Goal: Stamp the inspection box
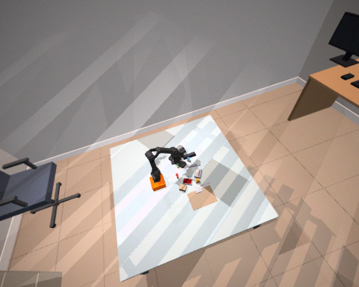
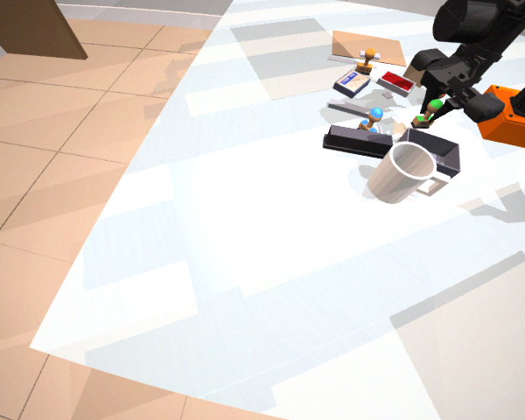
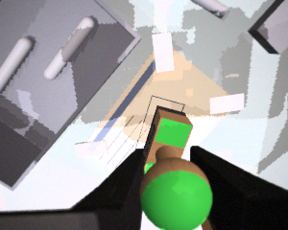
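The card is 50 mm below my gripper tip. The rest, counted from my gripper tip: green-knobbed stamp: right at my gripper tip; then grey tray: 10 mm behind, 90 mm to the left, 30 mm below; then red-knobbed stamp: 30 mm behind, 100 mm to the right, 30 mm below.
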